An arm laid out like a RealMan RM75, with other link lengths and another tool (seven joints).
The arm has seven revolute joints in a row. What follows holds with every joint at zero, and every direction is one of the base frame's. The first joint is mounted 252.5 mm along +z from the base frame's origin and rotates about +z. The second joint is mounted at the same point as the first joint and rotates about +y. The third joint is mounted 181.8 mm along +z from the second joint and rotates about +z. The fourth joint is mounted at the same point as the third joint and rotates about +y. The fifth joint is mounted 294 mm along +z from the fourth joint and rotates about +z. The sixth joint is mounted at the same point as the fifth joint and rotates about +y. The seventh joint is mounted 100.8 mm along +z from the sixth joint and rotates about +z. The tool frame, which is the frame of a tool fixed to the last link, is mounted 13 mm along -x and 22 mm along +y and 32 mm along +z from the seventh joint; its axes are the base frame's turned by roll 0.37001, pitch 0 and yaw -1.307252 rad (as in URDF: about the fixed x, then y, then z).
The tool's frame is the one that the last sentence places.
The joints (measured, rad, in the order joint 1, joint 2, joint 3, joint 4, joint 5, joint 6, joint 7), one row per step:
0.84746 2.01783 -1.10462 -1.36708 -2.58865 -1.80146 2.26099
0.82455 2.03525 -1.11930 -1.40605 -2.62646 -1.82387 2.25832
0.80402 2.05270 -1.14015 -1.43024 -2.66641 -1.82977 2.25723
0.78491 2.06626 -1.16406 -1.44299 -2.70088 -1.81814 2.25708
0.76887 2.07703 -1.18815 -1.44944 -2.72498 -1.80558 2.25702
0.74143 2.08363 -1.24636 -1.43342 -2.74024 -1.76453 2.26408
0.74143 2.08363 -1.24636 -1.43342 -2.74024 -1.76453 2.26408
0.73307 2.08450 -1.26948 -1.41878 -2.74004 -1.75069 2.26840
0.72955 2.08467 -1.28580 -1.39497 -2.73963 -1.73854 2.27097
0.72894 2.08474 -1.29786 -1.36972 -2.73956 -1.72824 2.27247
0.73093 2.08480 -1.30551 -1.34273 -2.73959 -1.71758 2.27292
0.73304 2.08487 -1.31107 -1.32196 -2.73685 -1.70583 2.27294
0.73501 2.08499 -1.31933 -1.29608 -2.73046 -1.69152 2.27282
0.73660 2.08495 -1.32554 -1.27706 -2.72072 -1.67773 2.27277
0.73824 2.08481 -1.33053 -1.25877 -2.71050 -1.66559 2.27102
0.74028 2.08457 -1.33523 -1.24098 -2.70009 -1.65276 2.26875
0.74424 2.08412 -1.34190 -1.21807 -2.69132 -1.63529 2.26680
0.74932 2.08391 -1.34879 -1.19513 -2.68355 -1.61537 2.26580
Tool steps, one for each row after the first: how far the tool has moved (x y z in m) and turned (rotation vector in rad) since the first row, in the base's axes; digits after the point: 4 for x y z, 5 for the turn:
0.0031 -0.0061 -0.0011 -0.00328 -0.03704 -0.00419
0.0072 -0.0096 -0.0055 -0.00285 -0.07417 -0.00985
0.0116 -0.0105 -0.0111 0.00476 -0.10598 -0.01196
0.0151 -0.0113 -0.0173 0.00679 -0.13046 -0.01129
0.0226 -0.0107 -0.0338 -0.00064 -0.16282 -0.01006
0.0226 -0.0107 -0.0338 -0.00064 -0.16282 -0.01006
0.0262 -0.0108 -0.0415 -0.01153 -0.17229 -0.01415
0.0311 -0.0104 -0.0489 -0.02529 -0.17994 -0.02364
0.0359 -0.0098 -0.0555 -0.03877 -0.18659 -0.03381
0.0406 -0.0089 -0.0614 -0.05045 -0.19128 -0.04412
0.0437 -0.0079 -0.0661 -0.05740 -0.19145 -0.04921
0.0474 -0.0071 -0.0723 -0.06823 -0.18999 -0.05525
0.0495 -0.0064 -0.0771 -0.07515 -0.18368 -0.05743
0.0515 -0.0059 -0.0815 -0.08296 -0.17693 -0.05917
0.0533 -0.0053 -0.0857 -0.08971 -0.16977 -0.05971
0.0556 -0.0043 -0.0910 -0.09540 -0.16504 -0.05998
0.0576 -0.0029 -0.0964 -0.09823 -0.16057 -0.05906

